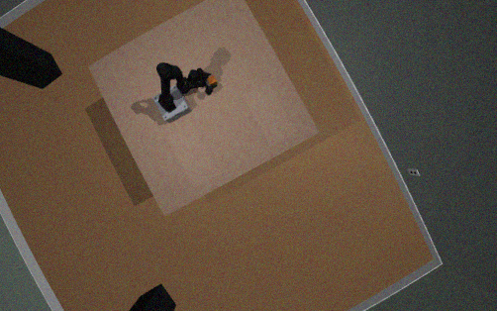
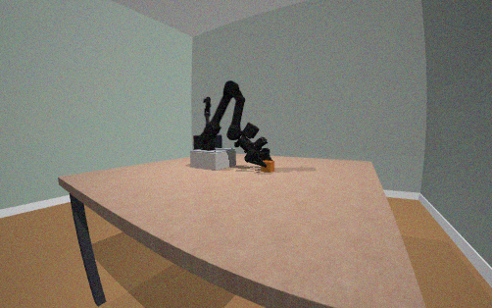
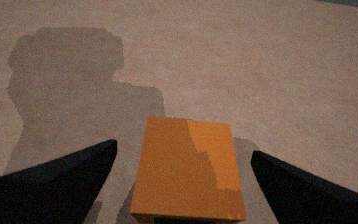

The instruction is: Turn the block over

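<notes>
Right now the block is 3 cm behind my gripper tip and 1 cm below it.
</notes>
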